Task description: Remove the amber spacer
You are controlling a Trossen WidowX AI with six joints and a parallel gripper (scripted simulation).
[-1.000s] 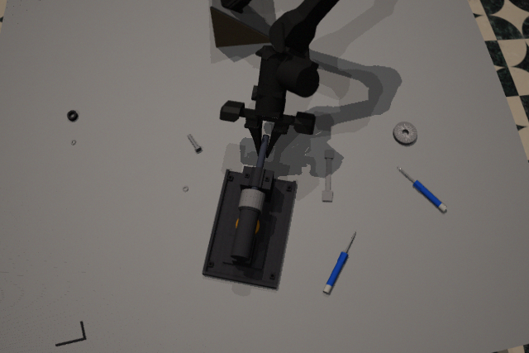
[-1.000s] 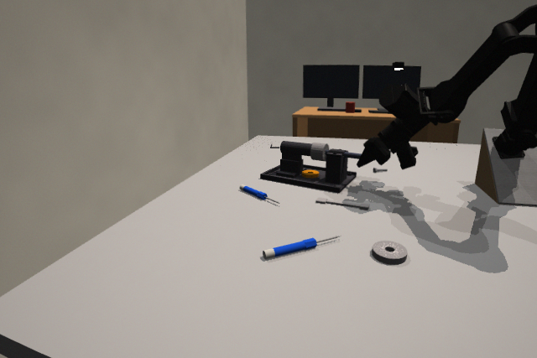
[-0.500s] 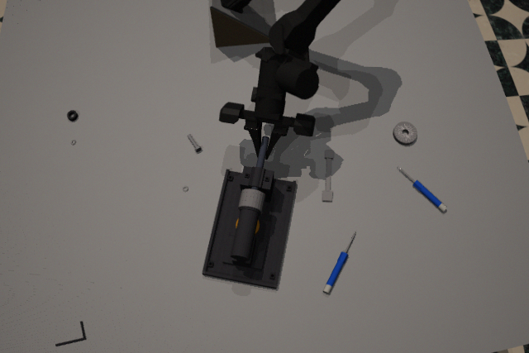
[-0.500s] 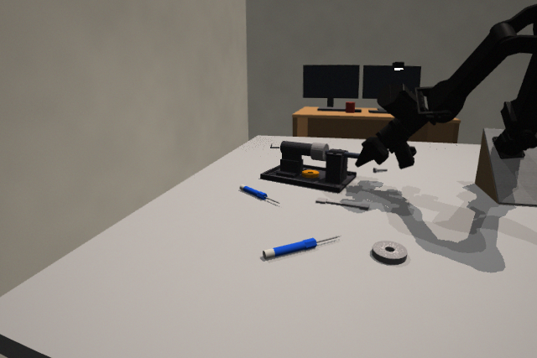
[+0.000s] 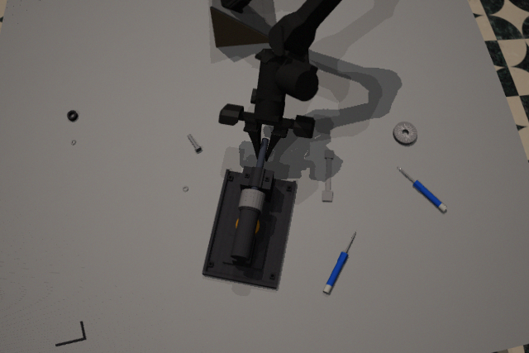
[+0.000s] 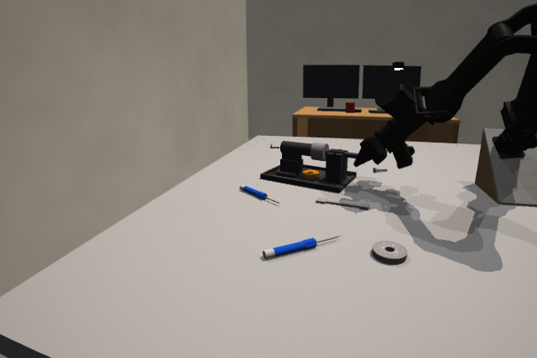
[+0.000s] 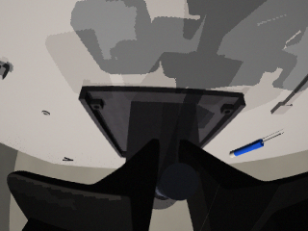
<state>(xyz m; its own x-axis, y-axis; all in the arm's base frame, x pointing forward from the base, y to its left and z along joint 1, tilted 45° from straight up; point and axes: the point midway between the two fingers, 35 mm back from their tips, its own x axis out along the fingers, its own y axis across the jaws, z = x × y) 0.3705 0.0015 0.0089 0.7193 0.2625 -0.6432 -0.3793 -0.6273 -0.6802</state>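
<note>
The shaft lies 7 cm ahead of my hand and 3 cm to the right of it. The rest, counted from my hand: bolt 14 cm to the right, 7 cm below, 6 cm behind; amber spacer 14 cm ahead, 7 cm below, 6 cm to the right; grey bar 13 cm to the left, 8 cm below, 6 cm ahead.
</note>
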